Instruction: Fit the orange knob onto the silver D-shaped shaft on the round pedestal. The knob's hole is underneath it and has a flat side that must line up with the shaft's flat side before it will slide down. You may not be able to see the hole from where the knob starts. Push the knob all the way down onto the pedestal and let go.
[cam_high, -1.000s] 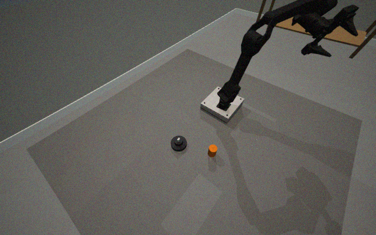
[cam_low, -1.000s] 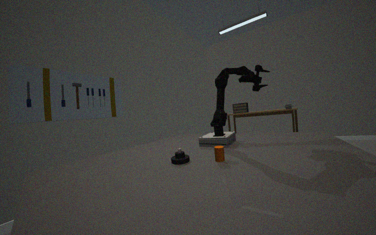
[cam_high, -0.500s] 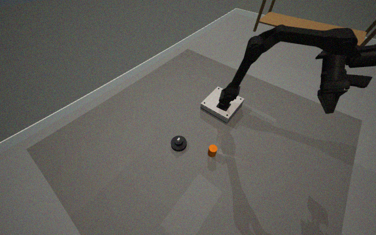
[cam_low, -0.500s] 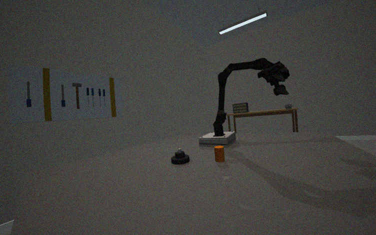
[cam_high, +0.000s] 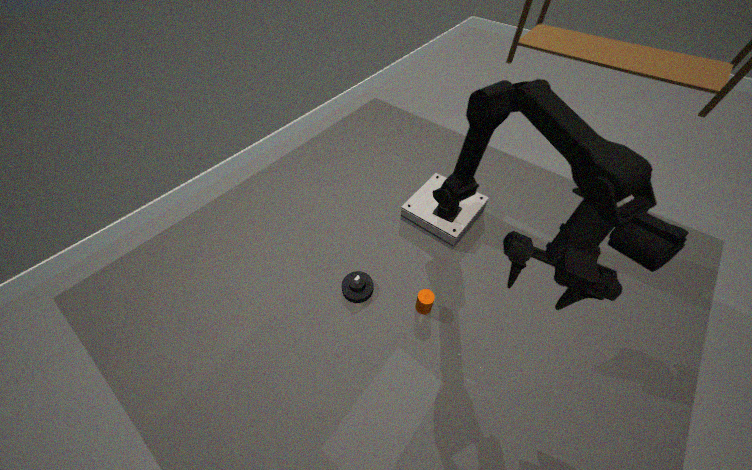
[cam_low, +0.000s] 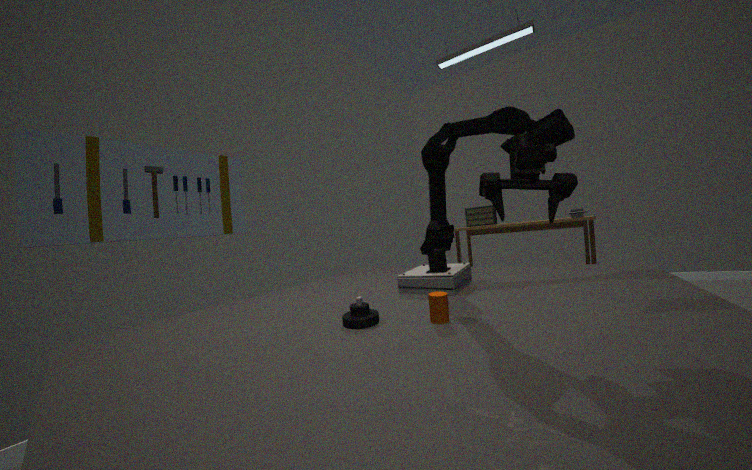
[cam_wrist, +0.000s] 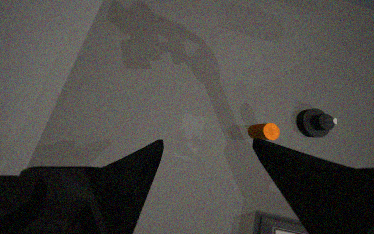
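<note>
The orange knob is 5 cm ahead of my gripper tip, 18 cm to the right of it and 15 cm below it. Round my gripper tip: dark round pedestal: 10 cm ahead, 35 cm to the right, 17 cm below.
</note>
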